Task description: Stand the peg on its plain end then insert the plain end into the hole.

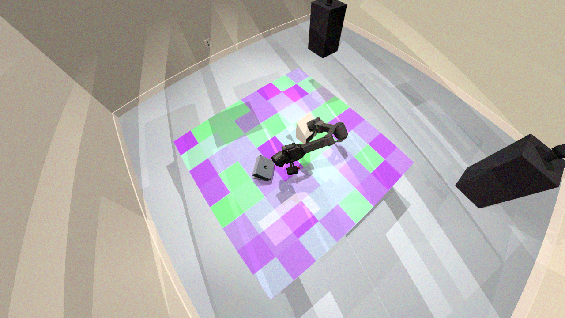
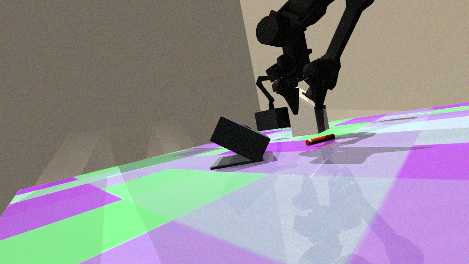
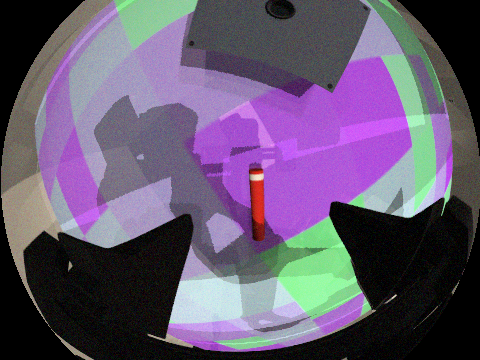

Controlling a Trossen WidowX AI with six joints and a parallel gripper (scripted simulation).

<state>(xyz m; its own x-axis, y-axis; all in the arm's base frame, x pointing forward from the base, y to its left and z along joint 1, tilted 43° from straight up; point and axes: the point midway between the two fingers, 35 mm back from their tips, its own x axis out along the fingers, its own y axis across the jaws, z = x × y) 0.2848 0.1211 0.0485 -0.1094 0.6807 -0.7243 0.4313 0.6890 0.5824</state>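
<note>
The peg lies 10 mm behind my gripper tip and 70 mm below it. Also, from my gripper tip: sloped panel (130 mm ahead, 100 mm to the right, 30 mm below).
</note>
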